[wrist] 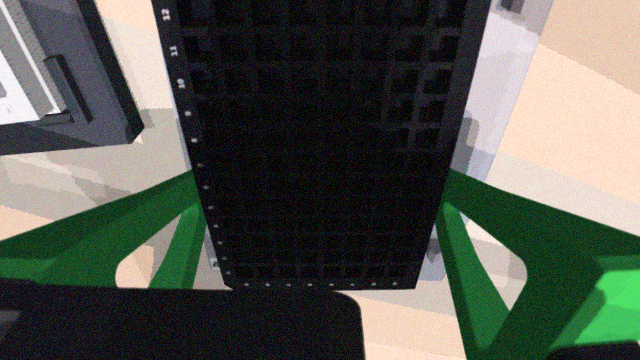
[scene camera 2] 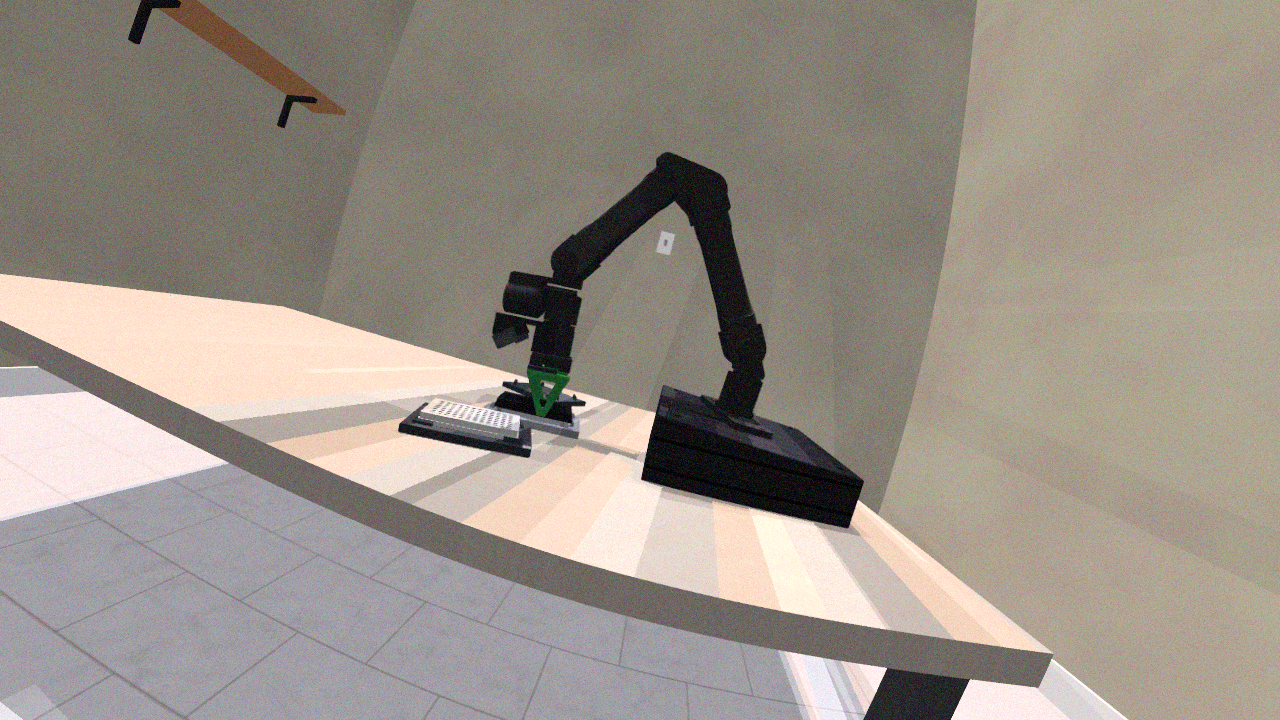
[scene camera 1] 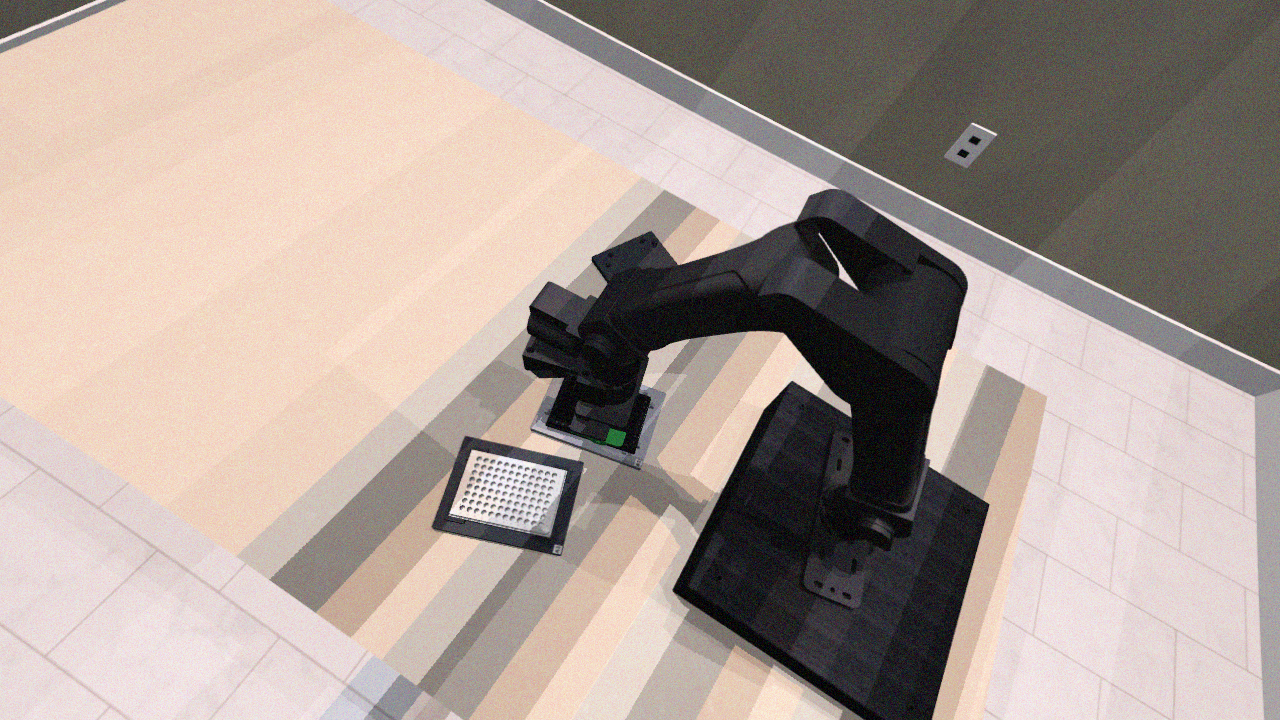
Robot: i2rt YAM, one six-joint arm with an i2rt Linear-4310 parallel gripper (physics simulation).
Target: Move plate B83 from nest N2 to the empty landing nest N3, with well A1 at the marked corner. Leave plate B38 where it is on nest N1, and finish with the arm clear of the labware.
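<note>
A black well plate sits between my green fingers. My gripper is shut on its long sides, pointing straight down. The plate is low at a light grey nest; I cannot tell whether it rests on it. A label shows at the nest's near-left corner in the wrist view. A white well plate lies on a dark nest just left of it.
A third dark nest lies empty behind the arm, partly hidden by it. The arm's black base block stands to the right. The table edge runs along the front in the second scene view.
</note>
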